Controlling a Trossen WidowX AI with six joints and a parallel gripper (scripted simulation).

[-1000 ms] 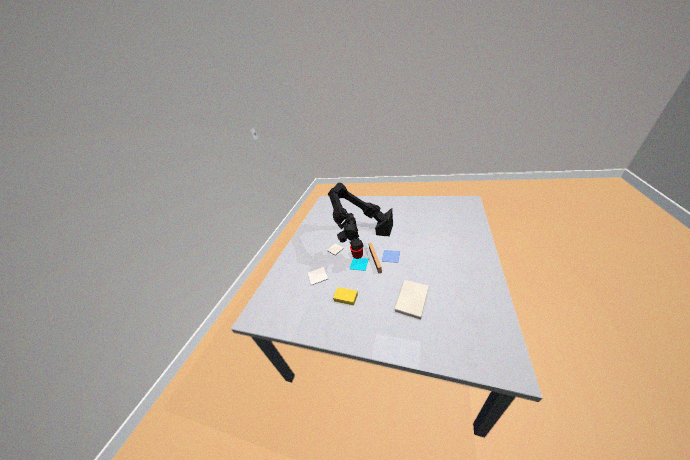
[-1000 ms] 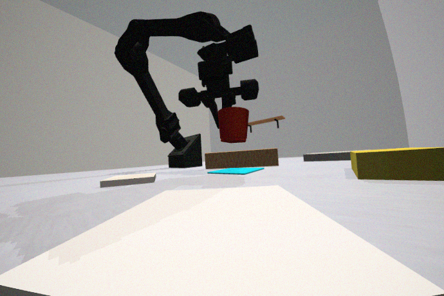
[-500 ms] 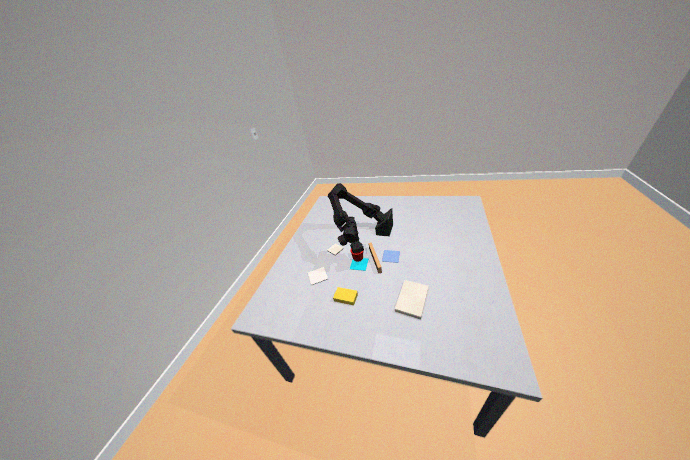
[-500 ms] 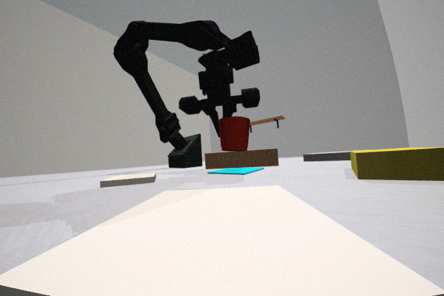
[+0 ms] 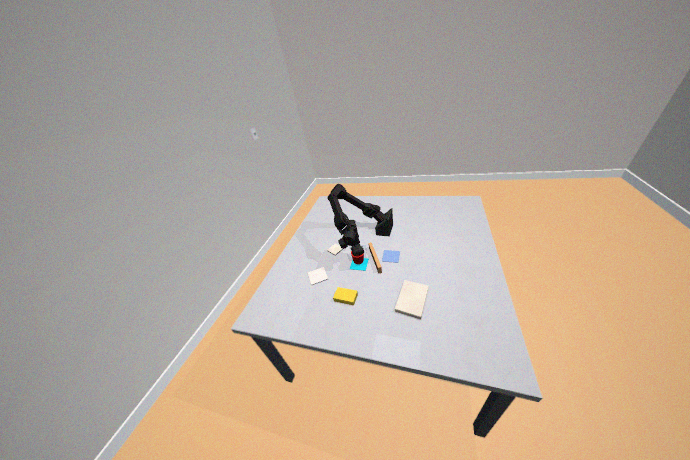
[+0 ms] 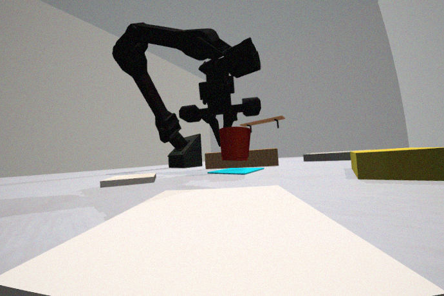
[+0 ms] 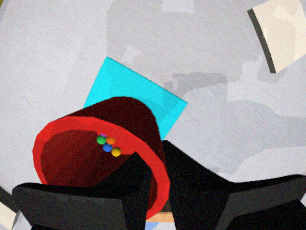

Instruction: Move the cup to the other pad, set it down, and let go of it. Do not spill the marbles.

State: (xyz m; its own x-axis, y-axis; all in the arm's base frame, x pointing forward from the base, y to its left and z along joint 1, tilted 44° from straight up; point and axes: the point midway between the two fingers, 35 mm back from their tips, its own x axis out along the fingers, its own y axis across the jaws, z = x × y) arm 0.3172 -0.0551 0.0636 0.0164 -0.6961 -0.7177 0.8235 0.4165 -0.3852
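My gripper tip is now 2 cm short of the cyan pad, 2 cm to the right of it and 7 cm above it. Also, from my gripper tip: thin wooden bar: 3 cm behind, 10 cm to the left, 4 cm below; then light blue pad: 8 cm behind, 19 cm to the left, 7 cm below; then red cup: 3 cm ahead, 2 cm to the left.
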